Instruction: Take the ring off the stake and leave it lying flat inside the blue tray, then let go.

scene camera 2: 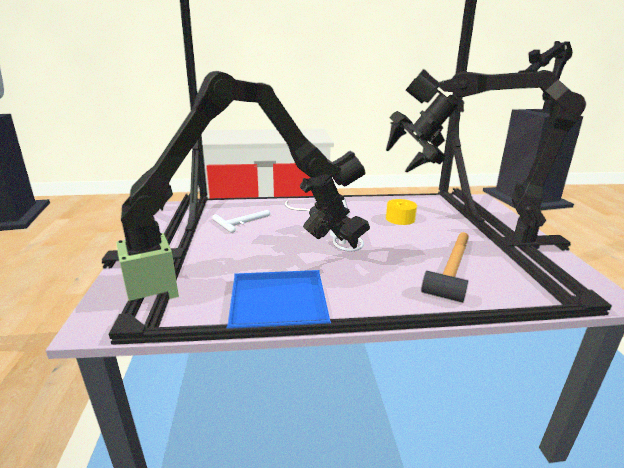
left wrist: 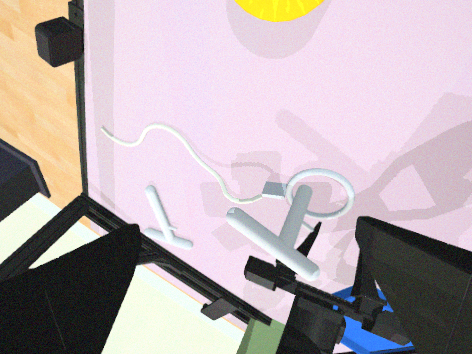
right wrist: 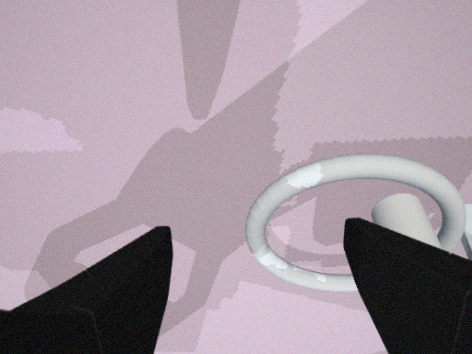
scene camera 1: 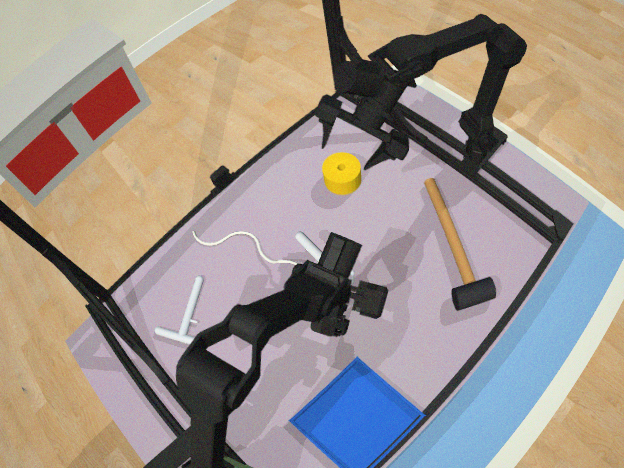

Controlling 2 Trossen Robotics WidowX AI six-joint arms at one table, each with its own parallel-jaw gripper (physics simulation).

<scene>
My left gripper (scene camera 1: 343, 158) is open and holds nothing. Also in view: a yellow cylinder (scene camera 1: 342, 172). A white T-shaped piece (scene camera 1: 181, 336) and a hammer (scene camera 1: 473, 292) rest on the table. Further things: my right gripper (scene camera 1: 347, 288), a ring (right wrist: 355, 166), a blue tray (scene camera 2: 258, 297) and a white stake (right wrist: 403, 213).
The hammer is seen too in scene camera 2 (scene camera 2: 446, 285). The white T-shaped piece shows as well in the left wrist view (left wrist: 168, 236). The ring shows as well in the left wrist view (left wrist: 271, 189). The right wrist view misses the yellow cylinder: it is out of frame. The left wrist view does not show the hammer: it is out of frame.
</scene>
